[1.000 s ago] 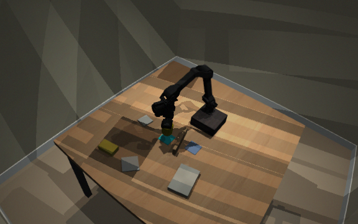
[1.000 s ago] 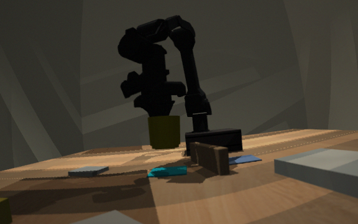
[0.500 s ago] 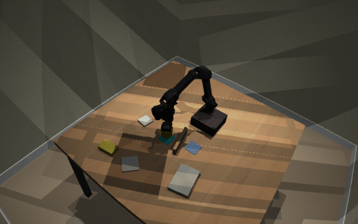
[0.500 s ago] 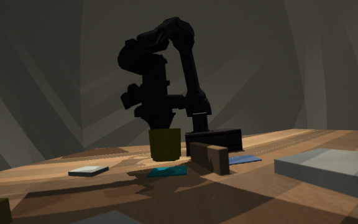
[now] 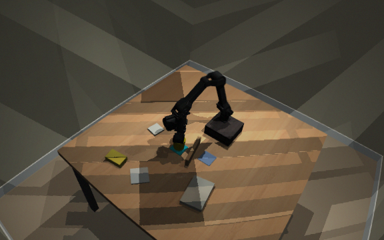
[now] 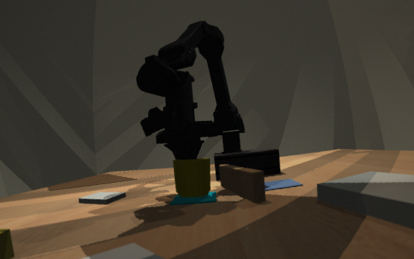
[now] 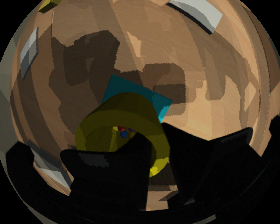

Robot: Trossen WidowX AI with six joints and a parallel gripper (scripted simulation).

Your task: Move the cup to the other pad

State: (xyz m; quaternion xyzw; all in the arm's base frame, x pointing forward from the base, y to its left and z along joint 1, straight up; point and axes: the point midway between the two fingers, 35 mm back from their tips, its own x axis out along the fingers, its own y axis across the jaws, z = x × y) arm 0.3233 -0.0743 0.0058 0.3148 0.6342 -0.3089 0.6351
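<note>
Right now my gripper tip is 2 cm short of the cyan pad, 2 cm to the right of it and 5 cm above it. The rest, counted from my gripper tip: wooden bar (1 cm behind, 10 cm to the left, 3 cm below); then cup (2 cm ahead, 2 cm to the left); then blue pad (5 cm behind, 19 cm to the left, 5 cm below).
</note>
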